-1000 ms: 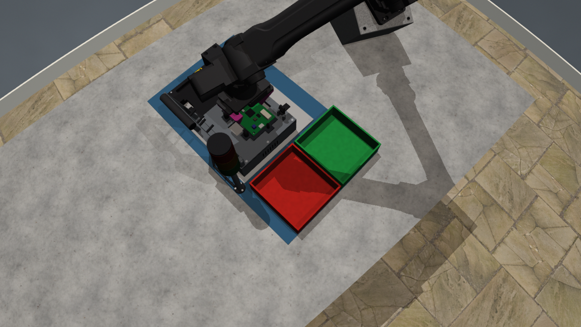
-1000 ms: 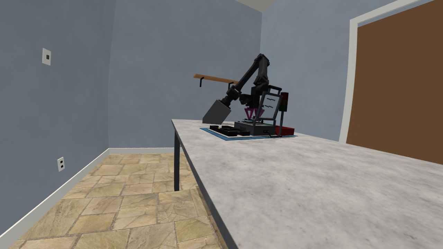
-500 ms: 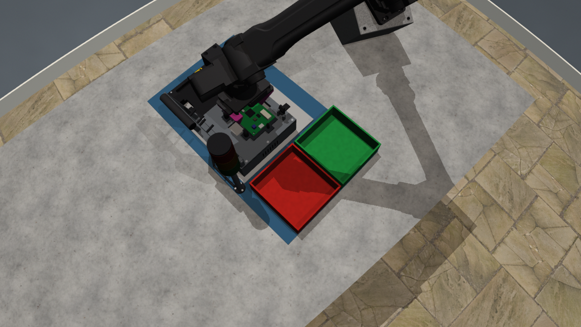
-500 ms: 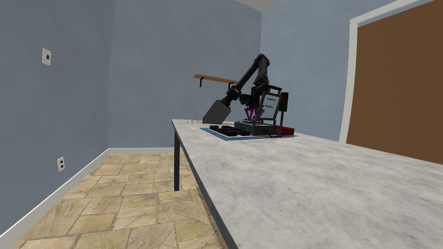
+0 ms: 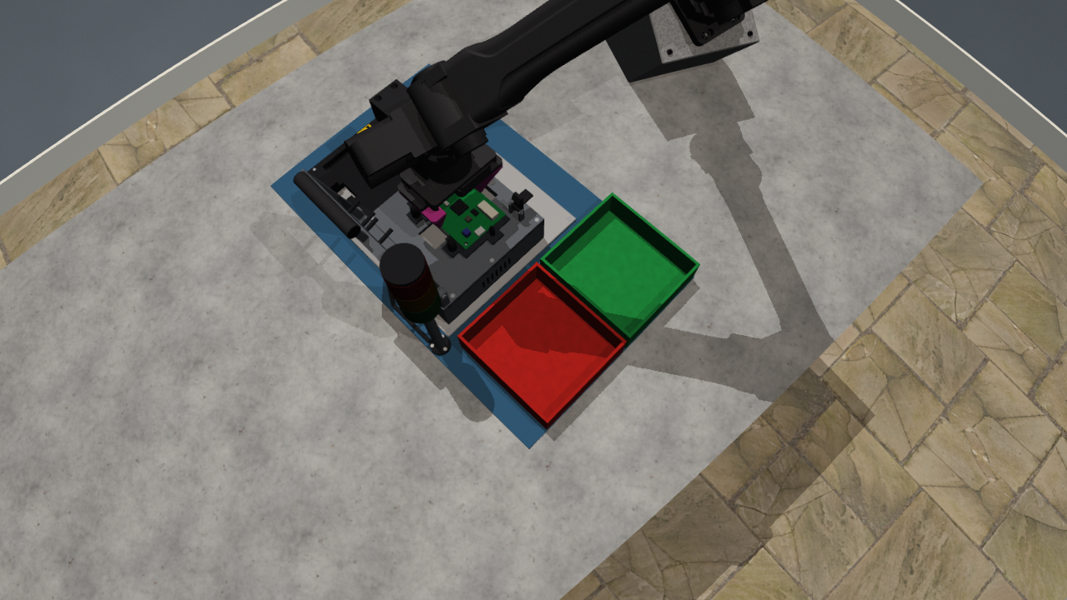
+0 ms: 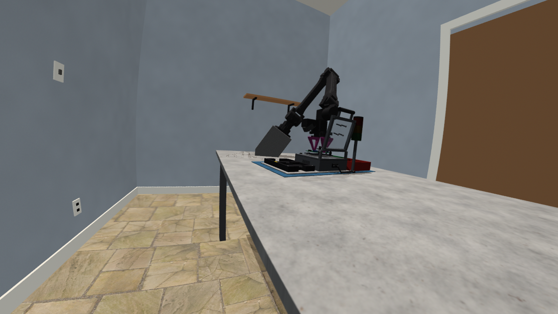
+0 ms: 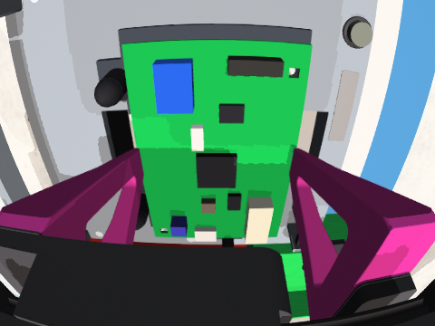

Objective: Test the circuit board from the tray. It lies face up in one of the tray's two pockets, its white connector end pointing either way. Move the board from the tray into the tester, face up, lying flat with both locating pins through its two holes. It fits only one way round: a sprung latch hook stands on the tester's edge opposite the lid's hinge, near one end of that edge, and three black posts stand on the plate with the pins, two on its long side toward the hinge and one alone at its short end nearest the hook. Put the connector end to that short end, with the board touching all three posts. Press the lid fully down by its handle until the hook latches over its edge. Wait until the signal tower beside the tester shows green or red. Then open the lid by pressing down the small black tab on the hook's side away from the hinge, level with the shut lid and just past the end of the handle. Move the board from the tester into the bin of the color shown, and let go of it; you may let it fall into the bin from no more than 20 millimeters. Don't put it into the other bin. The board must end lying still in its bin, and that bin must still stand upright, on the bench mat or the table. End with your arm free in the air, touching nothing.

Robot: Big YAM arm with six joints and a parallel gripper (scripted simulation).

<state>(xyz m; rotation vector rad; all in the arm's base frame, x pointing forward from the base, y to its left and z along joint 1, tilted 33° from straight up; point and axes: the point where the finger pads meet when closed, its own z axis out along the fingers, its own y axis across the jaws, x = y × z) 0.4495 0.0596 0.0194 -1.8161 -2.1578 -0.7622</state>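
Right now the green circuit board is right at my hand. From my hand the other things lie so: clear lid (120 mm ahead, 30 mm to the left, 100 mm above); then tester plate (10 mm to the left, 10 mm below); then latch hook (70 mm behind, 40 mm to the left).
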